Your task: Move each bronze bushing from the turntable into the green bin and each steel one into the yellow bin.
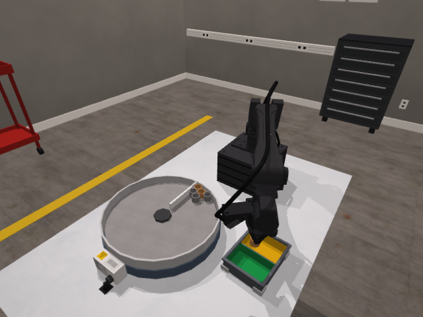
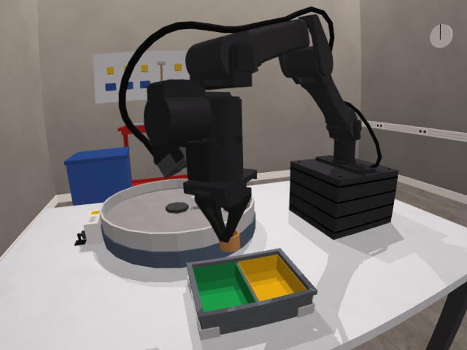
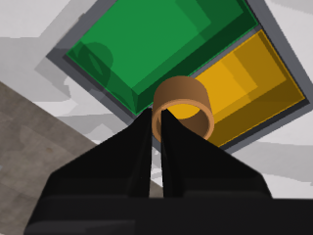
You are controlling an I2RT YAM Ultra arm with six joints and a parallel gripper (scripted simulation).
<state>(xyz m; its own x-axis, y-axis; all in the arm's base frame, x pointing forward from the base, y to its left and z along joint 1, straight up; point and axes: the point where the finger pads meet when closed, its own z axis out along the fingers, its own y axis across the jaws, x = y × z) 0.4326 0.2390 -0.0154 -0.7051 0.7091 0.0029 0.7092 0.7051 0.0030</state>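
Right now the green bin is 10 mm ahead of my hand, 10 mm to the right of it and 130 mm below it. Round my hand: dark grey tray 40 mm behind, 10 mm to the right, 120 mm below; turntable 30 mm ahead, 360 mm to the right, 90 mm below; yellow bin 80 mm behind, 130 mm below.
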